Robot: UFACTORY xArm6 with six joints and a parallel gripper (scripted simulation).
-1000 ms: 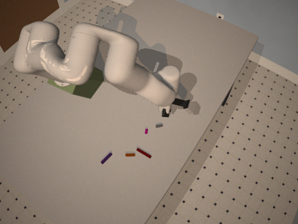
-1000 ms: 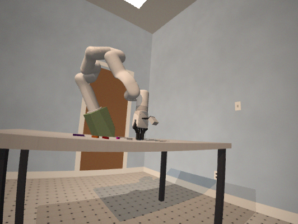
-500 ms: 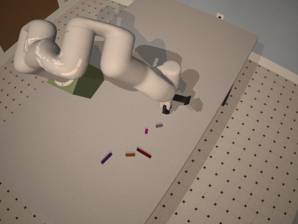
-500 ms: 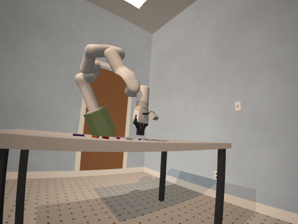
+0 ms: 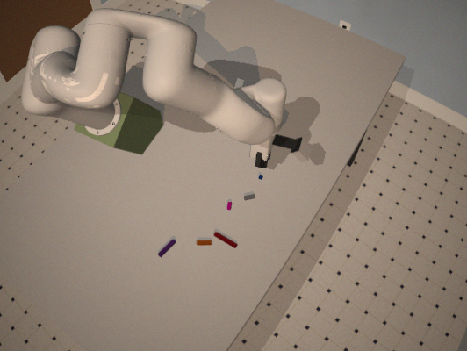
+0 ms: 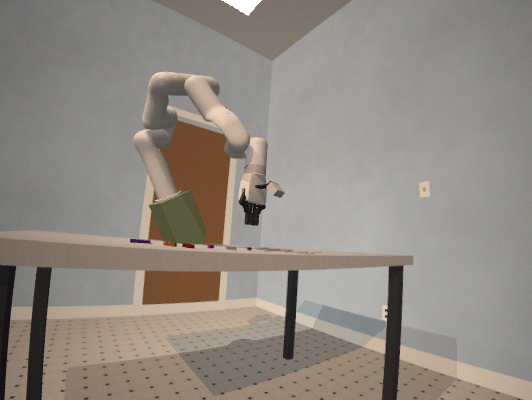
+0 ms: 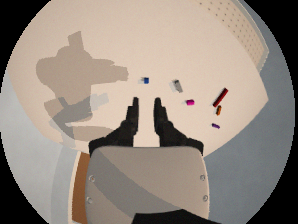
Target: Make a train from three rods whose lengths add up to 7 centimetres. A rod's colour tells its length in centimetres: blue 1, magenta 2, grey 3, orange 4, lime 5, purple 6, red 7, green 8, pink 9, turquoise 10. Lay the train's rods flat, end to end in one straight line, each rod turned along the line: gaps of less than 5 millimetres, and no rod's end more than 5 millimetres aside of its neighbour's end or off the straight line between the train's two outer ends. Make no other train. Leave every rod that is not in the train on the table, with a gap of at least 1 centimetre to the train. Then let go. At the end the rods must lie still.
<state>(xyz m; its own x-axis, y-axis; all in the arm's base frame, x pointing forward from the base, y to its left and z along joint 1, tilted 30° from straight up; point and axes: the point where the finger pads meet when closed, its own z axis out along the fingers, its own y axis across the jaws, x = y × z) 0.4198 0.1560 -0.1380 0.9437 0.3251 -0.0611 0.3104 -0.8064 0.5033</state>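
Now: the magenta rod 2 cm behind my hand, 13 cm to the right of it and 10 cm below it. Also, from my hand: blue rod (10 cm below); red rod (4 cm ahead, 22 cm to the right, 10 cm below); grey rod (1 cm ahead, 8 cm to the right, 10 cm below).
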